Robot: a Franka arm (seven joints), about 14 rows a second.
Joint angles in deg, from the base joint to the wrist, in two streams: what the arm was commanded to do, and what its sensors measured. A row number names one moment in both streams.
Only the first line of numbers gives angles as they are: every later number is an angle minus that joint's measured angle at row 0.
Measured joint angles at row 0:
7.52, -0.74, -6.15, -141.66, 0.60, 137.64, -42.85
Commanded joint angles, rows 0 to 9:
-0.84, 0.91, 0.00, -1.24, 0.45, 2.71, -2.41
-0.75, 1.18, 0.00, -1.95, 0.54, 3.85, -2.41
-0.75, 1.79, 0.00, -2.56, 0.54, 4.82, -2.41
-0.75, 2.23, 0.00, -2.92, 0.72, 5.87, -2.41
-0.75, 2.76, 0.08, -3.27, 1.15, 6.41, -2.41
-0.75, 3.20, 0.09, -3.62, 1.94, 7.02, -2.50
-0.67, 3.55, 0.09, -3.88, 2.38, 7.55, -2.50
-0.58, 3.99, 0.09, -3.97, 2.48, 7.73, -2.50
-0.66, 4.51, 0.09, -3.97, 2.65, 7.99, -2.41
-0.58, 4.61, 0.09, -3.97, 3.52, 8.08, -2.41
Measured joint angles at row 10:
-0.63, 4.20, 0.04, -3.39, 1.41, 6.53, -1.24
